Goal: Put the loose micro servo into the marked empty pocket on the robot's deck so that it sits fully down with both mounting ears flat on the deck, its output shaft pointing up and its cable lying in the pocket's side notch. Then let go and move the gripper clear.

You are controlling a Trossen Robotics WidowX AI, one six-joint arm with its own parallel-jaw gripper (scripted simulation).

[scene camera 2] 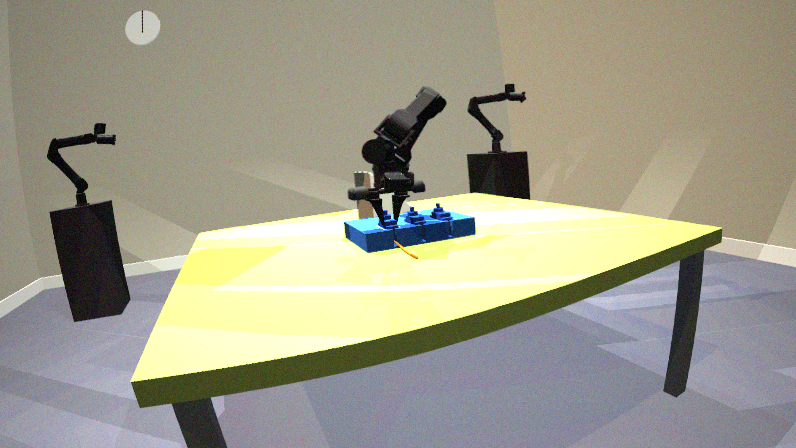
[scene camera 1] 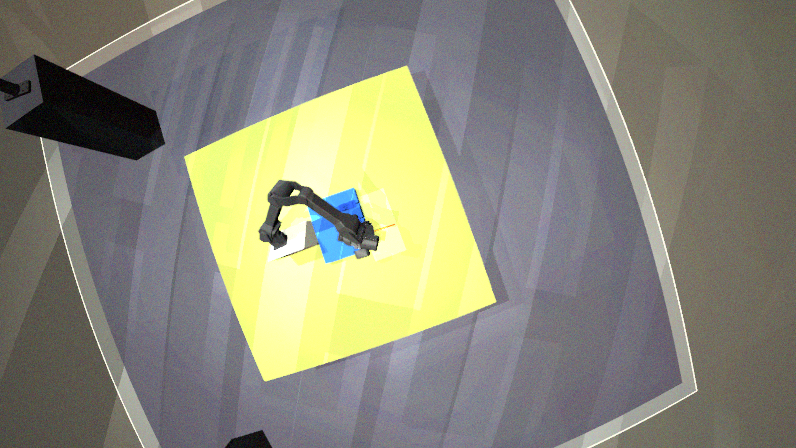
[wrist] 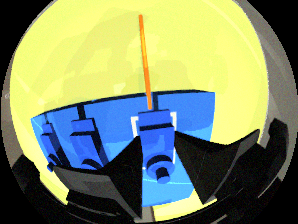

Labels:
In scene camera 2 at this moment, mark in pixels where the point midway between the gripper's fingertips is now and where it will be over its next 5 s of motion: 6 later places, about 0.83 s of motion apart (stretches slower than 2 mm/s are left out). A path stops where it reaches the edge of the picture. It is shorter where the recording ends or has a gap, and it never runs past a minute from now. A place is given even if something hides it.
The gripper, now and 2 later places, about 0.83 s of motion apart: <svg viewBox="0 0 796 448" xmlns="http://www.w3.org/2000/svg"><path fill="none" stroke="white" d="M389 224L379 197L370 165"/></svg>

